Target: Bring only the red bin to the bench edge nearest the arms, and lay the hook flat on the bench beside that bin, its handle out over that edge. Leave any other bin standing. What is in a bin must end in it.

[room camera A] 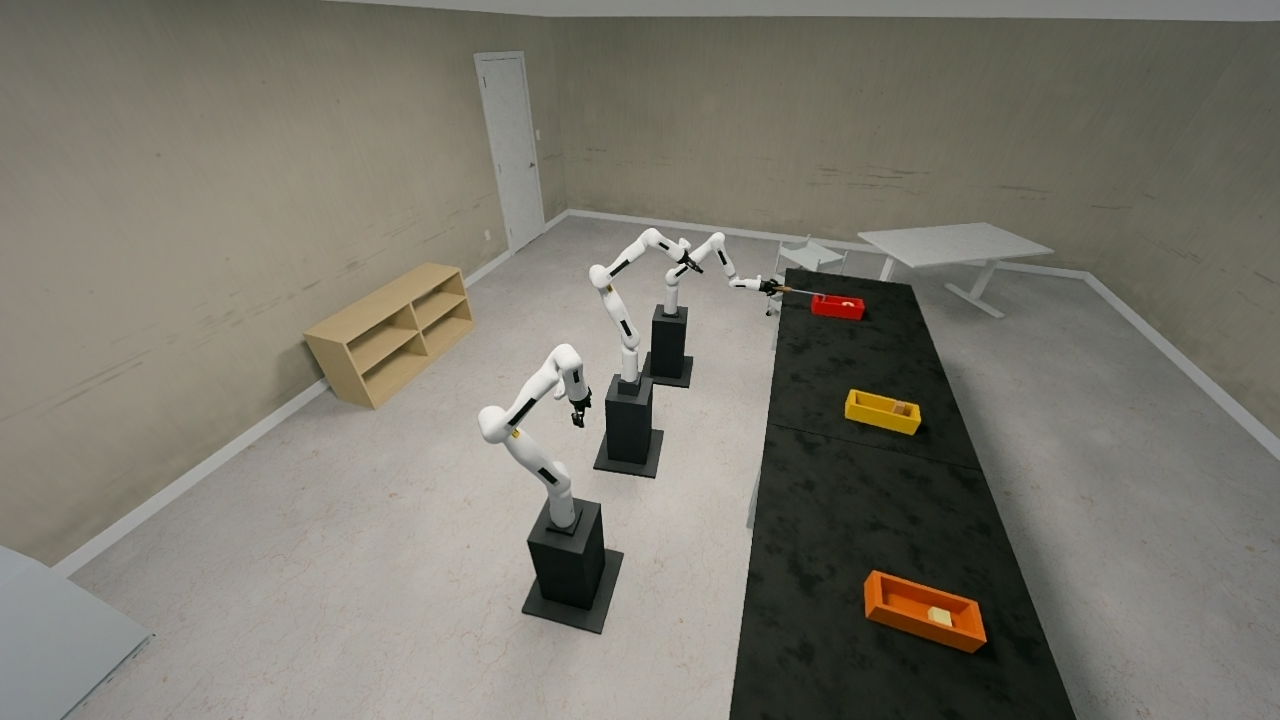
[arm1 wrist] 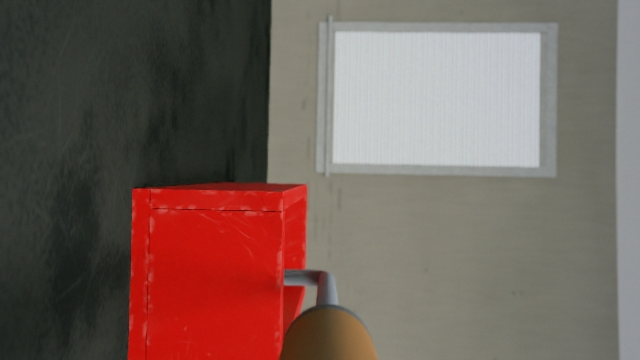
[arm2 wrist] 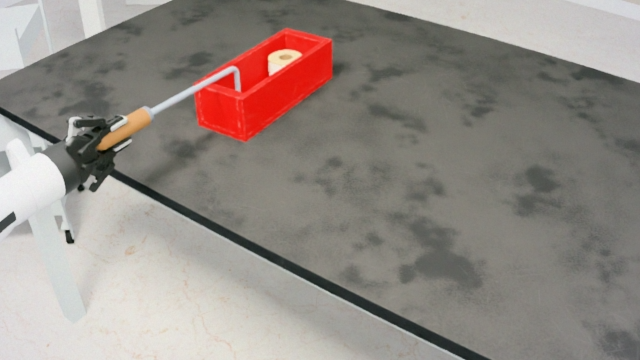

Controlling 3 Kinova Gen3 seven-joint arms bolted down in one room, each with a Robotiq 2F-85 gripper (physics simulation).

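Note:
The red bin (arm1 wrist: 215, 285) (arm2 wrist: 287, 97) (room camera A: 836, 312) stands upright on the bench (arm2 wrist: 350, 200) (room camera A: 814, 537), back from its edge nearest the arms. A pale roll (arm2 wrist: 284, 62) (room camera A: 848, 304) stands inside. Arm1's gripper (arm2 wrist: 121, 134) is shut on the orange handle of the hook (arm1 wrist: 327, 335) (arm2 wrist: 192, 90). The grey shaft passes over the bin's near end wall, and its bent end goes down inside; the wall hides the tip. In the room view, the far arm's gripper (room camera A: 776, 287) holds the hook. The middle gripper (room camera A: 691, 263) and near gripper (room camera A: 580, 413) are too small to judge.
A yellow bin (room camera A: 877, 422) with a tan block (room camera A: 899, 407) and an orange bin (room camera A: 895, 617) with a pale block (room camera A: 938, 616) stand farther along the bench. A white table (room camera A: 953, 241) and a white chair (room camera A: 810, 255) are near its far end.

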